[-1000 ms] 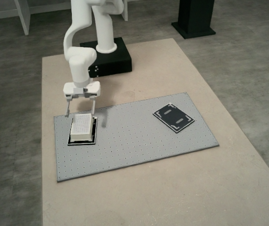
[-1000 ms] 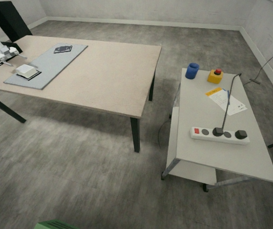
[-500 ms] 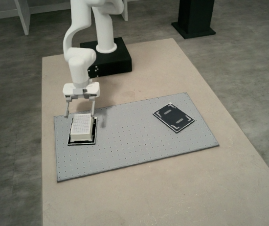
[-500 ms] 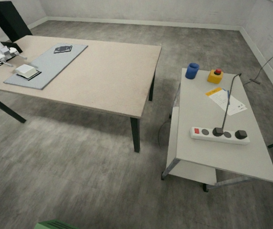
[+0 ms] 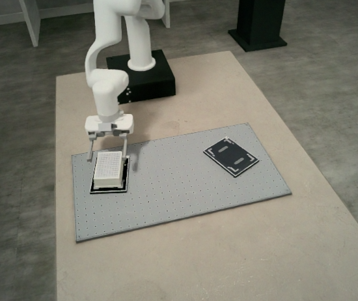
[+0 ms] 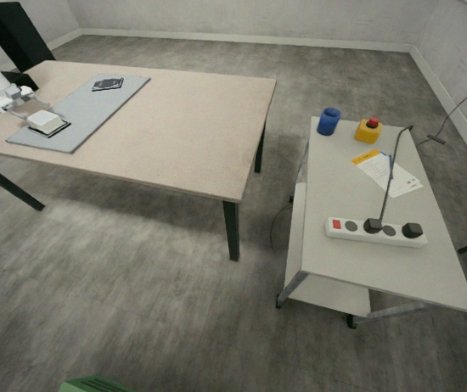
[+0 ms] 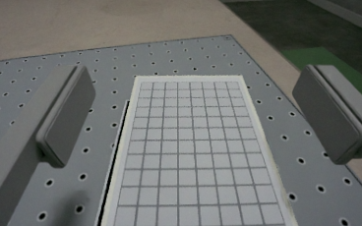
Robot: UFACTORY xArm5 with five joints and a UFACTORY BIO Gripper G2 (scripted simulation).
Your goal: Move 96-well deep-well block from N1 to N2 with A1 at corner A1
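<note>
My gripper is now 50 mm above the white 96-well deep-well block and 10 mm short of it.
</note>
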